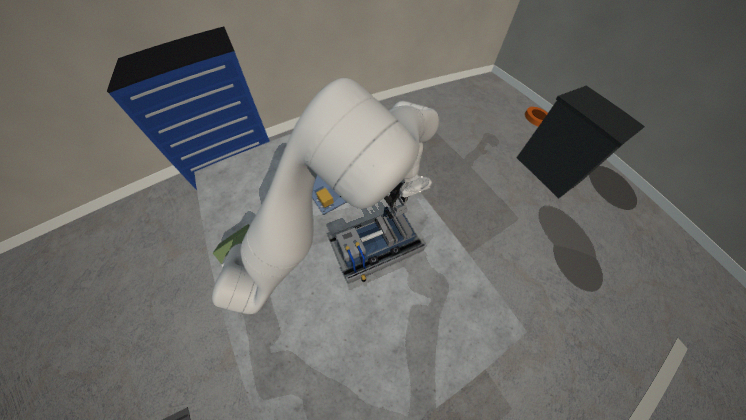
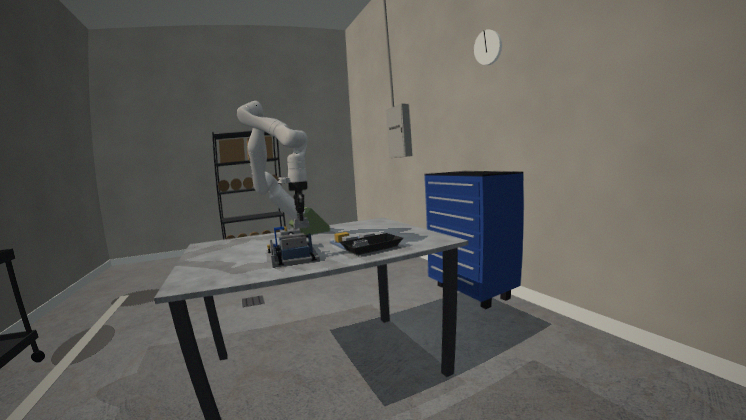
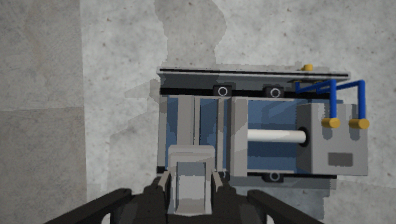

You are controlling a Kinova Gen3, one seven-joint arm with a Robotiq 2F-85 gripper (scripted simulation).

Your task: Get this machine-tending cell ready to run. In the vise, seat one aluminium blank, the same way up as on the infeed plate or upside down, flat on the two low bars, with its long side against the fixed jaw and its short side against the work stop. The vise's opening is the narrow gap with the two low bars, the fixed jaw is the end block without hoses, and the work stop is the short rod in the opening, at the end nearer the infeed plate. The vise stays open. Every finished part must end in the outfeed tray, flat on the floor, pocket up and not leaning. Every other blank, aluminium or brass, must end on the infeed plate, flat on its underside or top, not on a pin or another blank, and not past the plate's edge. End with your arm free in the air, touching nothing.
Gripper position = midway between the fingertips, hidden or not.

In view: my gripper (image 3: 190,182), a grey finished part (image 3: 190,166) and a vise (image 1: 377,243).
The vise also shows in image 3 (image 3: 266,115).
